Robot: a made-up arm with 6 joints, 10 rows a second.
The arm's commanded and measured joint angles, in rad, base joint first. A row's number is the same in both.
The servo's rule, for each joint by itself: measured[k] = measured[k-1] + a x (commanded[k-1-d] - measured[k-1]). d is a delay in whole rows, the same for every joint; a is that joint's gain. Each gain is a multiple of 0.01, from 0.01 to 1. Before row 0 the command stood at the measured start. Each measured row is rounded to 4 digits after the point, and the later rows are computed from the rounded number. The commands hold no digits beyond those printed.
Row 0, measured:
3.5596, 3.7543, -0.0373, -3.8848, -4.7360, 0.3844
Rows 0 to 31, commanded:
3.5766, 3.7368, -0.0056, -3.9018, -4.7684, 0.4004
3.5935, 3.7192, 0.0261, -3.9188, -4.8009, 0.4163
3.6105, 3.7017, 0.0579, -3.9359, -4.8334, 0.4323
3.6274, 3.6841, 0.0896, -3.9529, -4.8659, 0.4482
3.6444, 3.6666, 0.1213, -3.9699, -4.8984, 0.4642
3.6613, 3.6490, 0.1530, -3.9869, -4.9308, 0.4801
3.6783, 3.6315, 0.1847, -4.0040, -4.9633, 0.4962
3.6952, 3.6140, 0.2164, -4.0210, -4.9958, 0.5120
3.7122, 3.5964, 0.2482, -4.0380, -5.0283, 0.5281
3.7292, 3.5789, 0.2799, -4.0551, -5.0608, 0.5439
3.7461, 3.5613, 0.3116, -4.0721, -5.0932, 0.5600
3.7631, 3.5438, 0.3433, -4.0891, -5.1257, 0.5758
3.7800, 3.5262, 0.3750, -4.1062, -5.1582, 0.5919
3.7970, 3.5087, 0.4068, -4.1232, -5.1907, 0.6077
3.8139, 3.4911, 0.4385, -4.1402, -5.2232, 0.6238
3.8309, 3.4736, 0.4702, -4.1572, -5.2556, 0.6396
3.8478, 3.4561, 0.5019, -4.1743, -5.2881, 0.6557
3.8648, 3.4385, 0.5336, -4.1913, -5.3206, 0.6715
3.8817, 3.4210, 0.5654, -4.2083, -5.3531, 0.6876
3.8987, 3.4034, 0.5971, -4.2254, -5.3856, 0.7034
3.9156, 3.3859, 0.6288, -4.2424, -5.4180, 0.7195
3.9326, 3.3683, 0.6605, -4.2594, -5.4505, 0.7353
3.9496, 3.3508, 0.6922, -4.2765, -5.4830, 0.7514
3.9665, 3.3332, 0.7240, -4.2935, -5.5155, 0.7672
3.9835, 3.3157, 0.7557, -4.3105, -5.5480, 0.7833
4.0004, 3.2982, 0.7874, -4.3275, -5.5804, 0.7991
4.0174, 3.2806, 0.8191, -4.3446, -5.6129, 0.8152
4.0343, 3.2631, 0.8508, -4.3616, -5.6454, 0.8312
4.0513, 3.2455, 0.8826, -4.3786, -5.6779, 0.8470
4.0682, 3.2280, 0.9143, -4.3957, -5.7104, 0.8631
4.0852, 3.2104, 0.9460, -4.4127, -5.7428, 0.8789
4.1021, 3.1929, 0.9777, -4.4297, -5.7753, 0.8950
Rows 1 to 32, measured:
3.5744, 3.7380, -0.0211, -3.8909, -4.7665, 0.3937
3.5910, 3.7205, 0.0030, -3.9009, -4.7988, 0.4068
3.6080, 3.7030, 0.0310, -3.9135, -4.8313, 0.4216
3.6249, 3.6854, 0.0609, -3.9277, -4.8638, 0.4370
3.6419, 3.6679, 0.0917, -3.9429, -4.8963, 0.4528
3.6588, 3.6503, 0.1230, -3.9587, -4.9287, 0.4686
3.6758, 3.6328, 0.1545, -3.9750, -4.9612, 0.4846
3.6927, 3.6153, 0.1861, -3.9916, -4.9937, 0.5005
3.7097, 3.5977, 0.2178, -4.0083, -5.0262, 0.5165
3.7267, 3.5802, 0.2495, -4.0251, -5.0587, 0.5324
3.7436, 3.5626, 0.2812, -4.0420, -5.0911, 0.5484
3.7606, 3.5451, 0.3129, -4.0590, -5.1236, 0.5643
3.7775, 3.5275, 0.3446, -4.0760, -5.1561, 0.5803
3.7945, 3.5100, 0.3763, -4.0930, -5.1886, 0.5962
3.8114, 3.4924, 0.4080, -4.1100, -5.2211, 0.6122
3.8284, 3.4749, 0.4397, -4.1270, -5.2535, 0.6281
3.8453, 3.4574, 0.4714, -4.1440, -5.2860, 0.6441
3.8623, 3.4398, 0.5031, -4.1610, -5.3185, 0.6600
3.8792, 3.4223, 0.5349, -4.1780, -5.3510, 0.6760
3.8962, 3.4047, 0.5666, -4.1951, -5.3835, 0.6919
3.9131, 3.3872, 0.5983, -4.2121, -5.4159, 0.7079
3.9301, 3.3696, 0.6300, -4.2291, -5.4484, 0.7238
3.9471, 3.3521, 0.6617, -4.2462, -5.4809, 0.7398
3.9640, 3.3345, 0.6935, -4.2632, -5.5134, 0.7557
3.9810, 3.3170, 0.7252, -4.2802, -5.5459, 0.7717
3.9979, 3.2995, 0.7569, -4.2972, -5.5783, 0.7876
4.0149, 3.2819, 0.7886, -4.3143, -5.6108, 0.8036
4.0318, 3.2644, 0.8203, -4.3313, -5.6433, 0.8196
4.0488, 3.2468, 0.8521, -4.3483, -5.6758, 0.8355
4.0657, 3.2293, 0.8838, -4.3654, -5.7083, 0.8515
4.0827, 3.2117, 0.9155, -4.3824, -5.7407, 0.8674
4.0996, 3.1942, 0.9472, -4.3994, -5.7732, 0.8834
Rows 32 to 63, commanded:
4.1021, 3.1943, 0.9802, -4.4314, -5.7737, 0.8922
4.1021, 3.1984, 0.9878, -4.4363, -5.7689, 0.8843
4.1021, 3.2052, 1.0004, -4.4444, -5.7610, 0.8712
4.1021, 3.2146, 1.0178, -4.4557, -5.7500, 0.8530
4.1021, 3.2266, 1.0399, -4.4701, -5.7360, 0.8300
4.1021, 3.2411, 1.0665, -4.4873, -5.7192, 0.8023
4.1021, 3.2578, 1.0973, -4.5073, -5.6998, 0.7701
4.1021, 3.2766, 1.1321, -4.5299, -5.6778, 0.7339
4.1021, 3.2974, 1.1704, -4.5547, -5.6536, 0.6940
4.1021, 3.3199, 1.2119, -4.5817, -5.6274, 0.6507
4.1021, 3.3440, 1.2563, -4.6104, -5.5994, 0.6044
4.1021, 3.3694, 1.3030, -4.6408, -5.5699, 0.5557
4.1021, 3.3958, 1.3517, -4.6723, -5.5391, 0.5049
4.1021, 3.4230, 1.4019, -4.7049, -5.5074, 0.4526
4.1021, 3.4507, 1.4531, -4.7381, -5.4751, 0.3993
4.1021, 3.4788, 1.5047, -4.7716, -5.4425, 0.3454
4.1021, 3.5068, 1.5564, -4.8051, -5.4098, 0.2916
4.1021, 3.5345, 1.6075, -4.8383, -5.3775, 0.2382
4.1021, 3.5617, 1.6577, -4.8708, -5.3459, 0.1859
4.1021, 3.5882, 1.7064, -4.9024, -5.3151, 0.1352
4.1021, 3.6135, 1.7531, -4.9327, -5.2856, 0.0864
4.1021, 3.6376, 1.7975, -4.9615, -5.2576, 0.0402
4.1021, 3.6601, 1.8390, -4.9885, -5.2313, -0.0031
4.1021, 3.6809, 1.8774, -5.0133, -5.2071, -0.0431
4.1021, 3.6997, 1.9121, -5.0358, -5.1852, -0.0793
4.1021, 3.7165, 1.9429, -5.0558, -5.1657, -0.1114
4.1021, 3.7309, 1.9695, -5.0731, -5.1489, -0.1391
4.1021, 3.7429, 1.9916, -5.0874, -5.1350, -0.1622
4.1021, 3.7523, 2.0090, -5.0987, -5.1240, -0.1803
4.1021, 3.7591, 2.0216, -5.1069, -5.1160, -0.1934
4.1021, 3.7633, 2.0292, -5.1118, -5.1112, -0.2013
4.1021, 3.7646, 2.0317, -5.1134, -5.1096, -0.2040
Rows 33 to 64, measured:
4.1018, 3.1943, 0.9640, -4.4109, -5.7737, 0.8885
4.1021, 3.1981, 0.9761, -4.4200, -5.7692, 0.8861
4.1021, 3.2047, 0.9885, -4.4288, -5.7615, 0.8775
4.1021, 3.2139, 1.0034, -4.4385, -5.7507, 0.8633
4.1021, 3.2257, 1.0220, -4.4499, -5.7369, 0.8440
4.1021, 3.2400, 1.0447, -4.4634, -5.7203, 0.8198
4.1021, 3.2566, 1.0715, -4.4792, -5.7010, 0.7910
4.1021, 3.2752, 1.1024, -4.4975, -5.6792, 0.7579
4.1021, 3.2958, 1.1371, -4.5181, -5.6551, 0.7208
4.1021, 3.3182, 1.1752, -4.5410, -5.6291, 0.6801
4.1021, 3.3422, 1.2166, -4.5660, -5.6012, 0.6362
4.1021, 3.3675, 1.2607, -4.5929, -5.5718, 0.5895
4.1021, 3.3938, 1.3071, -4.6215, -5.5411, 0.5404
4.1021, 3.4210, 1.3554, -4.6515, -5.5094, 0.4895
4.1021, 3.4486, 1.4052, -4.6827, -5.4772, 0.4372
4.1021, 3.4767, 1.4559, -4.7147, -5.4446, 0.3840
4.1021, 3.5047, 1.5072, -4.7472, -5.4119, 0.3304
4.1021, 3.5324, 1.5584, -4.7800, -5.3796, 0.2769
4.1021, 3.5596, 1.6090, -4.8127, -5.3479, 0.2241
4.1021, 3.5862, 1.6587, -4.8450, -5.3171, 0.1725
4.1021, 3.6116, 1.7068, -4.8766, -5.2875, 0.1226
4.1021, 3.6358, 1.7531, -4.9072, -5.2594, 0.0748
4.1021, 3.6584, 1.7969, -4.9365, -5.2330, 0.0296
4.1021, 3.6793, 1.8380, -4.9641, -5.2087, -0.0126
4.1021, 3.6983, 1.8758, -4.9899, -5.1866, -0.0513
4.1021, 3.7152, 1.9100, -5.0136, -5.1670, -0.0862
4.1021, 3.7298, 1.9403, -5.0350, -5.1500, -0.1169
4.1021, 3.7420, 1.9665, -5.0539, -5.1359, -0.1432
4.1021, 3.7516, 1.9882, -5.0700, -5.1247, -0.1647
4.1021, 3.7586, 2.0052, -5.0833, -5.1165, -0.1813
4.1021, 3.7630, 2.0174, -5.0936, -5.1115, -0.1929
4.1021, 3.7645, 2.0247, -5.1007, -5.1097, -0.1993

